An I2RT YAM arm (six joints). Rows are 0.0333 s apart.
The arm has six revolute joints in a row. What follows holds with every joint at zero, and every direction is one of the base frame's. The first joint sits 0.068 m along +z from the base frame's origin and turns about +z. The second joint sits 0.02 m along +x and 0.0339 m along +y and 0.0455 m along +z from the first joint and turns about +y. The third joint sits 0.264 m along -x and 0.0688 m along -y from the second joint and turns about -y. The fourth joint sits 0.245 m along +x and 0.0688 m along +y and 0.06 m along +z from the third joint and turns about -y. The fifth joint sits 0.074 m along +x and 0.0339 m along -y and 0.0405 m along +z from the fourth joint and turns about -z. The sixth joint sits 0.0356 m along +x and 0.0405 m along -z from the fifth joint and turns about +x. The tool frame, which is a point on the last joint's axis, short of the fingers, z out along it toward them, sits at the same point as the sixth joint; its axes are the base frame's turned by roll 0, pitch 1.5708 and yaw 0 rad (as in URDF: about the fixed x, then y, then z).
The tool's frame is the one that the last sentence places.
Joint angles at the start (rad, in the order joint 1, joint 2, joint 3, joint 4, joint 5, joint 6):
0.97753, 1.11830, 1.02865, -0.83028, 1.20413, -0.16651
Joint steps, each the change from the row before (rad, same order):
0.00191, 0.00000, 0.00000, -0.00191, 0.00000, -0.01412
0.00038, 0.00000, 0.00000, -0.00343, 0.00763, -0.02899
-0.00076, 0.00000, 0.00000, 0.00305, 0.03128, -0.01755
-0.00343, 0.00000, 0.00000, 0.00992, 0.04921, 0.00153
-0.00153, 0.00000, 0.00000, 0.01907, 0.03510, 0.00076
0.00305, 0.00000, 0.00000, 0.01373, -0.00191, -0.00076
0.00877, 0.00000, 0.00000, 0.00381, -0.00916, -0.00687
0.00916, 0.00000, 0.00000, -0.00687, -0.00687, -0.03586
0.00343, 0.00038, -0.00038, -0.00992, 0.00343, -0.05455
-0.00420, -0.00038, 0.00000, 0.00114, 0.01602, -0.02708
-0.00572, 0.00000, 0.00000, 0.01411, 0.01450, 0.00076
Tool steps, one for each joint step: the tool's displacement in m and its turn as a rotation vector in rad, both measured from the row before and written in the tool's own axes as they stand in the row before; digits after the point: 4 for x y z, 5 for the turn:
0.0001, 0.0002, -0.0004, -0.00101, -0.00092, -0.01645
0.0003, -0.0002, -0.0001, 0.00708, 0.00235, -0.03230
0.0000, -0.0012, 0.0001, 0.03108, 0.00643, -0.01447
-0.0003, -0.0022, 0.0006, 0.05007, 0.01116, 0.01181
-0.0012, -0.0017, 0.0003, 0.03598, 0.00439, 0.01950
-0.0012, 0.0000, -0.0006, -0.00249, -0.00633, 0.01199
-0.0007, 0.0008, -0.0017, -0.01268, -0.01064, -0.00485
0.0001, 0.0010, -0.0018, -0.01106, -0.00806, -0.04430
0.0007, 0.0005, -0.0006, 0.00116, 0.00053, -0.06556
0.0003, -0.0009, 0.0008, 0.01669, 0.00880, -0.02480
-0.0006, -0.0012, 0.0011, 0.01668, 0.00717, 0.01551

